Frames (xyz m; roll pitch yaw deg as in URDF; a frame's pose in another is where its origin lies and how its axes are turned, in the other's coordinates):
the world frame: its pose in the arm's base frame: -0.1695 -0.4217 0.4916 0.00 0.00 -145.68
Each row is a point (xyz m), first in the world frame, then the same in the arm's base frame.
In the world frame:
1: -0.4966 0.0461 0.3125
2: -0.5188 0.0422 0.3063
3: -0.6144 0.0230 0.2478
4: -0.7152 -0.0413 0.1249
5: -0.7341 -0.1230 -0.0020
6: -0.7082 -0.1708 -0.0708
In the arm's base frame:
1: 0.2666 -0.1798 0.8041
2: 0.2828 -0.1640 0.7979
3: 0.3509 -0.0943 0.7394
4: 0.3979 0.0156 0.6165
5: 0.3674 0.0938 0.4896
6: 0.3191 0.1187 0.4208

